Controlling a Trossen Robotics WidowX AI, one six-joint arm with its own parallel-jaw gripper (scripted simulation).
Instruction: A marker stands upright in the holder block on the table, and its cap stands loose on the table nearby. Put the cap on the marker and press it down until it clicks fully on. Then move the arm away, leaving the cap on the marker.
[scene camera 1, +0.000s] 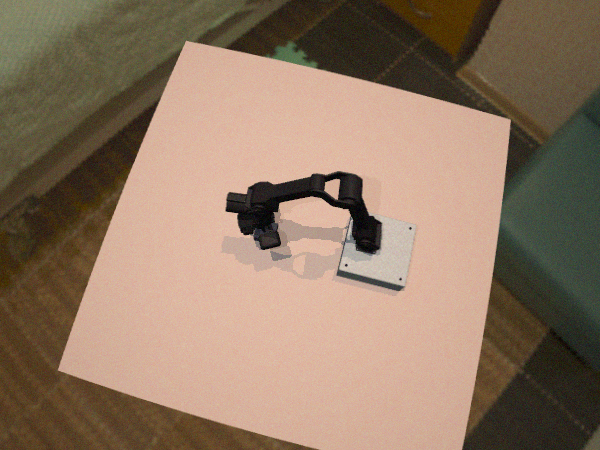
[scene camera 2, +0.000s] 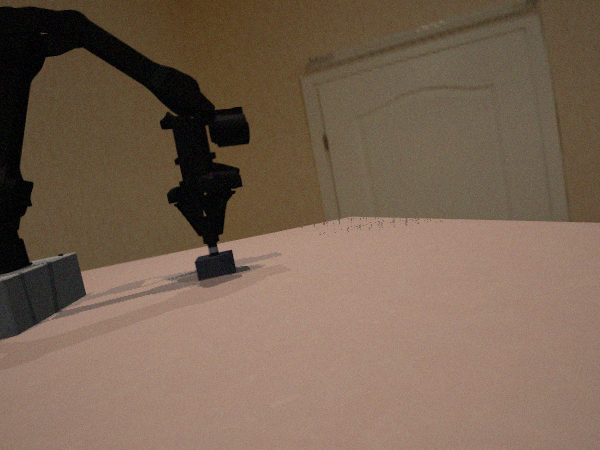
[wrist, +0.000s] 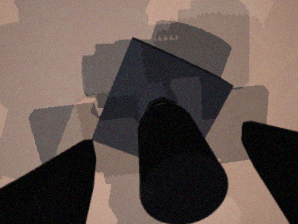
Labels:
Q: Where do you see my gripper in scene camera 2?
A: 210, 235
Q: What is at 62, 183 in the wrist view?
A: My gripper.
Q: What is my gripper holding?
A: Nothing.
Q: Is my gripper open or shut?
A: Open.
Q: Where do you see my gripper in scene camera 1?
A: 265, 226

